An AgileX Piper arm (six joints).
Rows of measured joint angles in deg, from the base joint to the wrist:
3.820, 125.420, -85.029, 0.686, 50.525, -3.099
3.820, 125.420, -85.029, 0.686, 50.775, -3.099
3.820, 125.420, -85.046, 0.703, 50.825, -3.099
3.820, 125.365, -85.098, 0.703, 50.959, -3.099
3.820, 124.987, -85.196, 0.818, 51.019, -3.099
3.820, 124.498, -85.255, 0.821, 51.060, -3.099
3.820, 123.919, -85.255, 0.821, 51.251, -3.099
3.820, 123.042, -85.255, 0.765, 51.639, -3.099
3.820, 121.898, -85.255, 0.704, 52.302, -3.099
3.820, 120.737, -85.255, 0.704, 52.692, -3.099
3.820, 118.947, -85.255, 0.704, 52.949, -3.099
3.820, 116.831, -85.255, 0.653, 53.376, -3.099
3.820, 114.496, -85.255, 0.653, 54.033, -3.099
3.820, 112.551, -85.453, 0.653, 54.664, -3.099
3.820, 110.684, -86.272, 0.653, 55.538, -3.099
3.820, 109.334, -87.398, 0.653, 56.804, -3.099
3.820, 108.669, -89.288, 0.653, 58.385, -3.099
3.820, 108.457, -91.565, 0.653, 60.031, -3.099
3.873, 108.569, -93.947, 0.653, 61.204, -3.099
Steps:
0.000, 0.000, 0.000, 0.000, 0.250, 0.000
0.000, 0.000, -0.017, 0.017, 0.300, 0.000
0.000, -0.055, -0.069, 0.017, 0.434, 0.000
0.000, -0.433, -0.167, 0.132, 0.494, 0.000
0.000, -0.922, -0.226, 0.135, 0.535, 0.000
0.000, -1.501, -0.226, 0.135, 0.726, 0.000
0.000, -2.378, -0.226, 0.079, 1.114, 0.000
0.000, -3.522, -0.226, 0.018, 1.777, 0.000
0.000, -4.683, -0.226, 0.018, 2.167, 0.000
0.000, -6.473, -0.226, 0.018, 2.424, 0.000
0.000, -8.589, -0.226, -0.033, 2.851, 0.000
0.000, -10.924, -0.226, -0.033, 3.508, 0.000
0.000, -12.869, -0.424, -0.033, 4.139, 0.000
0.000, -14.736, -1.243, -0.033, 5.013, 0.000
0.000, -16.086, -2.369, -0.033, 6.279, 0.000
0.000, -16.751, -4.259, -0.033, 7.860, 0.000
0.000, -16.963, -6.536, -0.033, 9.506, 0.000
0.053, -16.851, -8.918, -0.033, 10.679, 0.000

